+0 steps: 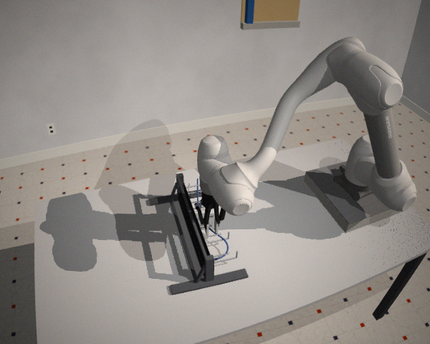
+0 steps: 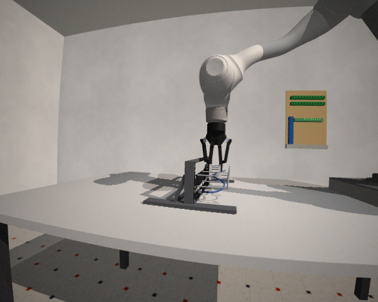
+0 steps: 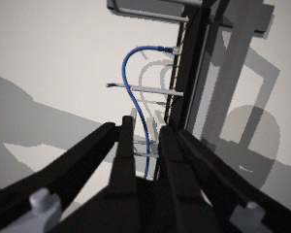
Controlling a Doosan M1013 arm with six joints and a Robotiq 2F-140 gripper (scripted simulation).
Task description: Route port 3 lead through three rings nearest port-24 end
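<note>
Right now my hand is 60 mm to the left of the dark rack, 50 mm short of it and 20 mm above it.
</note>
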